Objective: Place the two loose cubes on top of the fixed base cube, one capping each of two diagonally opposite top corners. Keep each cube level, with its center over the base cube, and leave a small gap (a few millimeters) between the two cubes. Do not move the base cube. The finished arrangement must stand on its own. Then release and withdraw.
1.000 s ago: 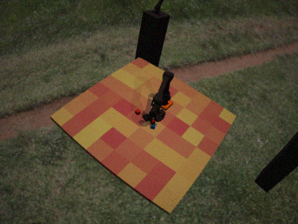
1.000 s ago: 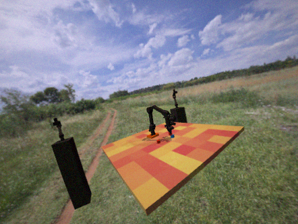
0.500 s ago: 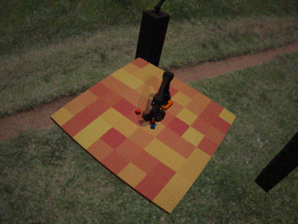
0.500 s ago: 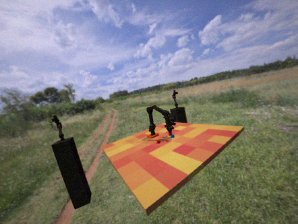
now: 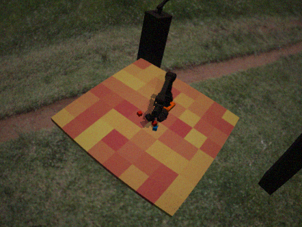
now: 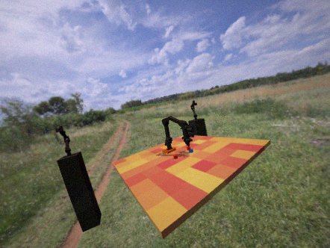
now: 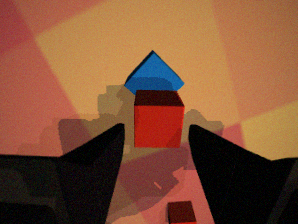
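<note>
My gripper tip is 20 mm to the right of the blue cube and 60 mm above it.
</note>
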